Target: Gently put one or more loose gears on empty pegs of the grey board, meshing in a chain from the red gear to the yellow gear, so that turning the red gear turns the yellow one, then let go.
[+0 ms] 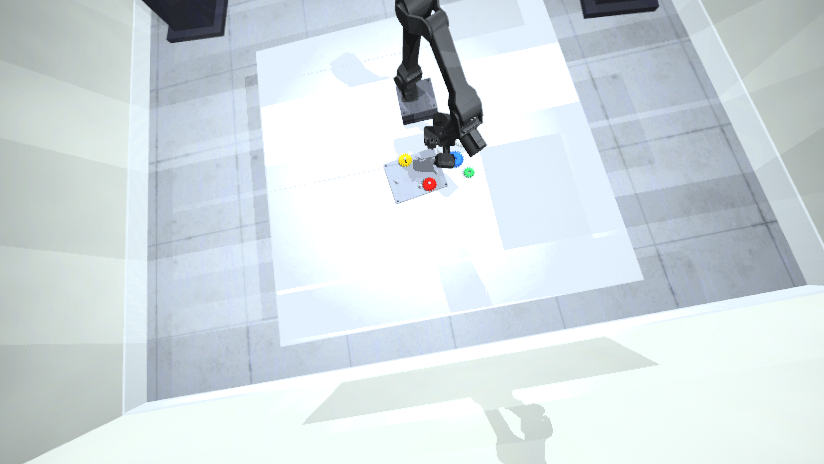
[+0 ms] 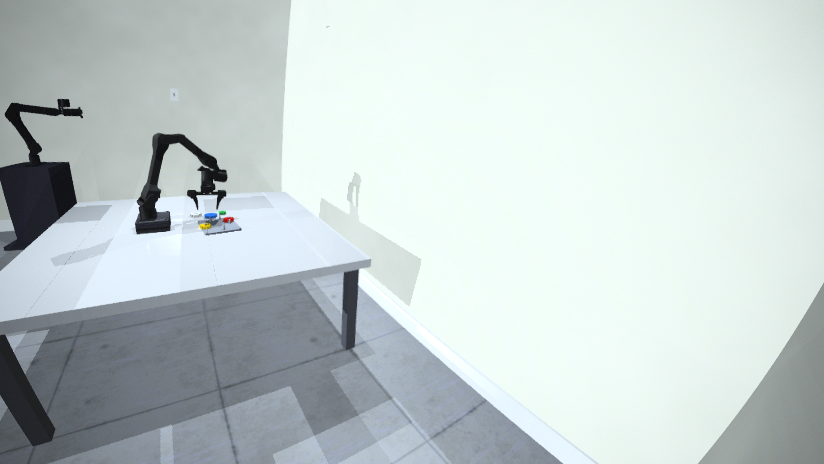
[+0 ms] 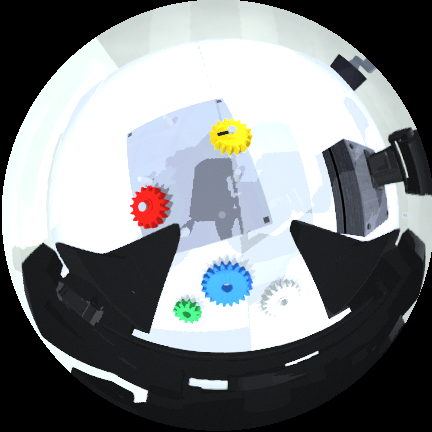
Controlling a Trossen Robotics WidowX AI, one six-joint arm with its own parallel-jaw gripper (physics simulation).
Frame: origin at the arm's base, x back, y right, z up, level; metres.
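Seen in the pictures: gripper, between the fingertips: [image 1: 433, 152] [image 2: 207, 210] [image 3: 236, 227]; arm's base, origin of its link: [image 1: 409, 94] [image 2: 148, 218] [image 3: 374, 170].
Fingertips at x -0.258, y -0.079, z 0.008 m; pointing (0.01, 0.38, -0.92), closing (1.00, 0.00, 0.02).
Pixels of each thing's middle, then the offset from my fingertips to it. Level surfaces: height alone.
- grey board, middle of its body: [image 3: 186, 161] [image 1: 414, 172] [image 2: 217, 223] dz -0.049, dx -0.052, dy +0.076 m
- red gear, middle of its body: [image 3: 147, 206] [image 1: 429, 184] [image 2: 228, 219] dz -0.047, dx -0.102, dy +0.022 m
- yellow gear, middle of its body: [image 3: 230, 134] [image 1: 405, 159] [image 2: 205, 225] dz -0.047, dx +0.004, dy +0.111 m
- peg, middle of its body: [image 3: 221, 214] dz -0.045, dx -0.011, dy +0.010 m
- blue gear, middle of its body: [image 3: 226, 283] [image 1: 454, 159] [image 2: 210, 215] dz -0.055, dx -0.006, dy -0.082 m
- smaller green gear, middle of its body: [image 3: 187, 310] [image 1: 469, 172] [image 2: 222, 212] dz -0.055, dx -0.064, dy -0.132 m
- white gear, middle of its body: [image 3: 281, 298] [image 2: 195, 214] dz -0.055, dx +0.077, dy -0.119 m
- white table, height of its surface: dz -0.064 m
The grey board [image 1: 406, 193] [image 3: 160, 150] lies on the table. The red gear [image 1: 426, 187] [image 2: 228, 219] [image 3: 156, 211] and yellow gear [image 1: 405, 156] [image 2: 205, 225] [image 3: 239, 144] sit on its pegs, apart. Several pegs are empty, including one peg [image 3: 222, 215] in the gripper's shadow. A blue gear [image 1: 458, 158] [image 2: 210, 215] [image 3: 215, 290], a smaller green gear [image 1: 465, 172] [image 2: 222, 212] [image 3: 195, 311] and a white gear [image 2: 195, 214] [image 3: 271, 300] lie loose beside the board. My gripper [image 2: 207, 207] [image 3: 236, 227] is open and empty, above the board's edge near the blue gear.
The arm's base [image 1: 417, 103] [image 2: 152, 222] [image 3: 356, 190] stands on the white table [image 1: 345, 242] [image 2: 276, 242], close to the board and white gear. Another arm [image 2: 25, 129] stands on a dark pedestal [image 2: 37, 195] beyond the table. A wall [image 2: 547, 172] stands past the table edge.
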